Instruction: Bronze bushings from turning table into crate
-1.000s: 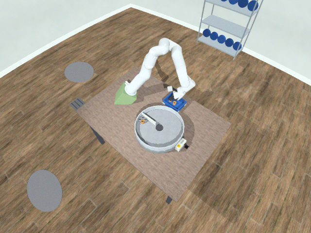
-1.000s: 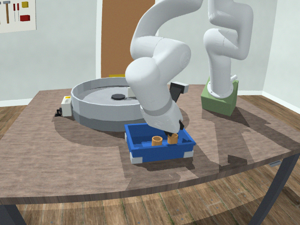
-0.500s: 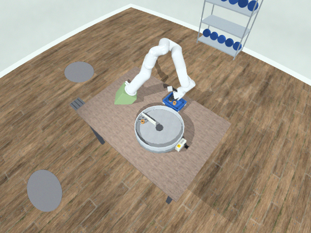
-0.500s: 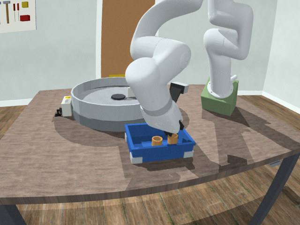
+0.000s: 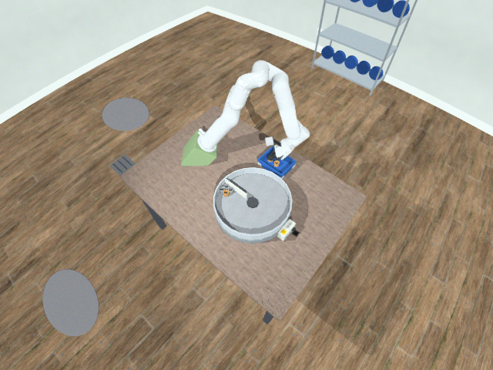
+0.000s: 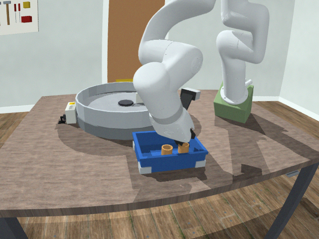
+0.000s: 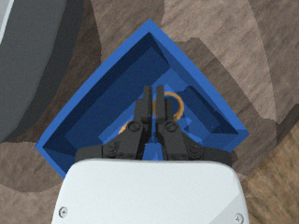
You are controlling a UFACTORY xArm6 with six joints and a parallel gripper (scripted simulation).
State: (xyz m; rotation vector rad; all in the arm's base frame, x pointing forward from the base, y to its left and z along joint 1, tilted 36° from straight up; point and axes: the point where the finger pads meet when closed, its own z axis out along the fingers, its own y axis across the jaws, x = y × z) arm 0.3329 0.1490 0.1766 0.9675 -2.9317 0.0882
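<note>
My hand is 4 cm short of the blue crate, 3 cm above it and 1 cm to the right of it. The rest, counted from my hand: turning table (33 cm to the right, 11 cm ahead).
</note>
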